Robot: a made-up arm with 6 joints.
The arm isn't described. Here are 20 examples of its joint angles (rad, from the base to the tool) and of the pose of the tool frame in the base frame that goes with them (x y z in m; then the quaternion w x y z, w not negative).
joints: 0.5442 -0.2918 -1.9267 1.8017 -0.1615 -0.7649
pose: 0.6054 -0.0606 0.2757 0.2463 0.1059 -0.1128 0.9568
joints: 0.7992 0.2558 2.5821 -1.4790 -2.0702 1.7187
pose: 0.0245 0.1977 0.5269 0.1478 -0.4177 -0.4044 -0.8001
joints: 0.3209 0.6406 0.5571 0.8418 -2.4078 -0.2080
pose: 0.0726 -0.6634 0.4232 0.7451 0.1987 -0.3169 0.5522
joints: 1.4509 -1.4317 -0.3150 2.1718 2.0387 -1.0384
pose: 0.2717 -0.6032 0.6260 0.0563 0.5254 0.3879 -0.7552
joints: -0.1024 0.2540 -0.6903 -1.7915 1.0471 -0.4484
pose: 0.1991 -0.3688 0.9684 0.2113 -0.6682 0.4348 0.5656
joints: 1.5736 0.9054 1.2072 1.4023 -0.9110 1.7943
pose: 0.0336 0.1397 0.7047 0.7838 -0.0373 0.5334 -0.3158
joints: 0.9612 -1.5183 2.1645 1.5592 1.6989 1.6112
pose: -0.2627 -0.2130 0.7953 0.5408 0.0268 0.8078 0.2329
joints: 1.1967 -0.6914 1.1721 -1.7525 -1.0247 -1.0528
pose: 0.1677 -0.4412 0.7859 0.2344 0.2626 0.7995 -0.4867
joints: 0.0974 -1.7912 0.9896 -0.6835 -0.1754 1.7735
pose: -0.0135 -0.1826 0.5922 0.4554 -0.2809 -0.2904 -0.7934
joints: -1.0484 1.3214 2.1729 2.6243 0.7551 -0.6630
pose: 0.3341 -0.0703 0.9900 0.3320 0.3517 0.0041 -0.8752
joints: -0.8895 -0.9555 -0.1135 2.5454 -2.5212 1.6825
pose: -0.1935 -0.4064 0.2996 0.0411 0.3407 0.8545 0.3899
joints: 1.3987 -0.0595 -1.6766 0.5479 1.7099 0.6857
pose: -0.2997 0.4756 0.5661 0.9298 0.3234 0.0253 -0.1739
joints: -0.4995 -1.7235 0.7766 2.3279 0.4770 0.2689
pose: -0.3329 0.0565 0.6540 0.0712 -0.6127 0.7871 -0.0100
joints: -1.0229 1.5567 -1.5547 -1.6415 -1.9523 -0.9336
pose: -0.1412 -0.1307 1.5935 0.5797 0.2850 0.2003 -0.7366
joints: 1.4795 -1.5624 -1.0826 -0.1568 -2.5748 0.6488
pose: 0.2872 -0.3379 0.0132 0.0542 0.2707 0.4767 0.8346
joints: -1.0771 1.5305 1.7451 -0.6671 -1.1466 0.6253
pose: 0.1062 -0.4164 0.7540 0.5418 0.2156 0.5439 0.6035
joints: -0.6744 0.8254 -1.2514 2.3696 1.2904 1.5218
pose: 0.4101 -0.6681 0.9050 0.0414 -0.2281 -0.6142 -0.7543
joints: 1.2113 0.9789 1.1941 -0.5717 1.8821 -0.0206
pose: 0.1203 -0.3849 0.7722 0.3754 -0.2720 -0.1478 0.8737
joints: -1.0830 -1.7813 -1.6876 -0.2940 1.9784 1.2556
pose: -0.2462 -0.1723 -0.0741 0.6035 0.0840 -0.4973 0.6176
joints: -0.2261 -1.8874 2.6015 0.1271 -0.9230 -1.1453
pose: -0.3937 0.3727 0.8151 0.4191 -0.7106 0.4756 0.3053
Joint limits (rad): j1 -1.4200..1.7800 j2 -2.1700..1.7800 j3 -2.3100..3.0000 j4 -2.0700..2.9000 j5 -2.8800..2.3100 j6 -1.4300..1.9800
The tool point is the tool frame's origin. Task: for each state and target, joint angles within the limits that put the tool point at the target. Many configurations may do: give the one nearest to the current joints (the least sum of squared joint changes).
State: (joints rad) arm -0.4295 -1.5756 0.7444 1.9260 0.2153 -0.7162
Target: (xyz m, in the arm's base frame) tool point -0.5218 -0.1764 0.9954
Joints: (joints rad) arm -0.7358 -1.7553 0.6073 1.3042 -0.0887 -1.3685
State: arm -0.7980 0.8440 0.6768 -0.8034 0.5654 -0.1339
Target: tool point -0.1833 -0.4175 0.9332
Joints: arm -0.8687 0.9314 0.7999 -0.9741 0.6887 0.0631
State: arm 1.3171 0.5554 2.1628 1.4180 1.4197 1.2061
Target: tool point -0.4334 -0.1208 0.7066
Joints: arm 1.3586 0.5214 2.5383 0.8567 1.7065 1.6923
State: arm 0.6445 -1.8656 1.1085 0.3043 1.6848 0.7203
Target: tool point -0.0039 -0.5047 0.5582
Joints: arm 0.4638 -1.9039 1.1523 0.3216 1.5298 0.7021
